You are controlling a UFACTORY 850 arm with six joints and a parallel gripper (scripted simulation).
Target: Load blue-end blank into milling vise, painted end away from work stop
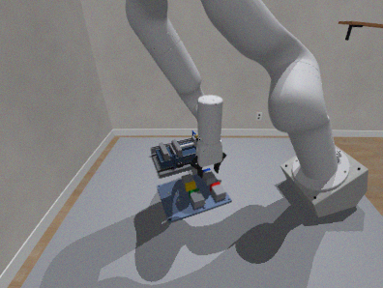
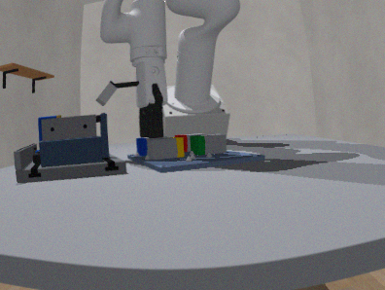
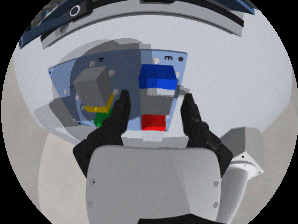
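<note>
My hand is 8 cm to the right of the red-ended blank, 4 cm past it and 3 cm above it. Round my hand: green-ended blank: 12 cm to the left, 4 cm ahead, 3 cm below; then yellow-ended blank: 8 cm ahead, 4 cm to the left, 3 cm below; then plate: 8 cm to the left, 6 cm below, 6 cm ahead.
</note>
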